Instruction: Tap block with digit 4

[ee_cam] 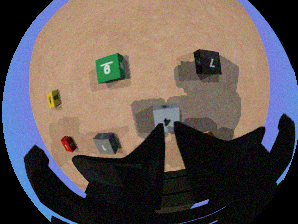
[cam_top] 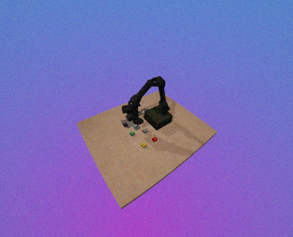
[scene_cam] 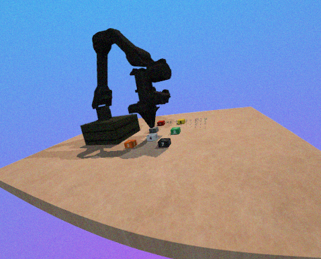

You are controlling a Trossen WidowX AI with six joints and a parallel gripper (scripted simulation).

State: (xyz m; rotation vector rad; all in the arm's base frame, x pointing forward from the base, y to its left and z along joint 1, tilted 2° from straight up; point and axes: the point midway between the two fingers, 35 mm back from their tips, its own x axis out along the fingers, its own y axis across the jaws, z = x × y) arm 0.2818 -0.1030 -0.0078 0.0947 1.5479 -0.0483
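My gripper tip is now 1 cm past the light grey block and 4 cm above it. Round my gripper tip: orange block (7 cm behind, 6 cm to the right, 4 cm below); green block (7 cm ahead, 5 cm to the left, 4 cm below); black block (6 cm ahead, 7 cm to the right, 4 cm below).
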